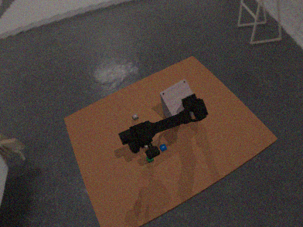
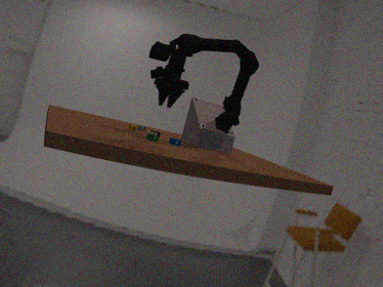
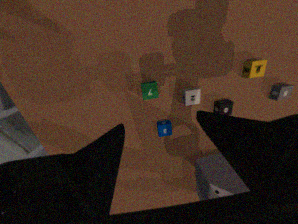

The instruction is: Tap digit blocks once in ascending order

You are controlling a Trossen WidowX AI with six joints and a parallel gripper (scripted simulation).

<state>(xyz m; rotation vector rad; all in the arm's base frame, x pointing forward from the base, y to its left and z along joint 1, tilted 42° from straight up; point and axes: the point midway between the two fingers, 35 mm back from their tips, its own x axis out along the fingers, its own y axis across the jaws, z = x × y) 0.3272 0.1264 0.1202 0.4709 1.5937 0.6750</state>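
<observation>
Right now my gripper tip is 17 cm to the left of the black block, 11 cm above it and 4 cm past it. From my gripper tip the other things lie so: green block (11 cm below, 1 cm ahead); then white block (11 cm below, 9 cm to the right, 1 cm behind); then blue block (11 cm below, 8 cm behind, 3 cm to the right).
</observation>
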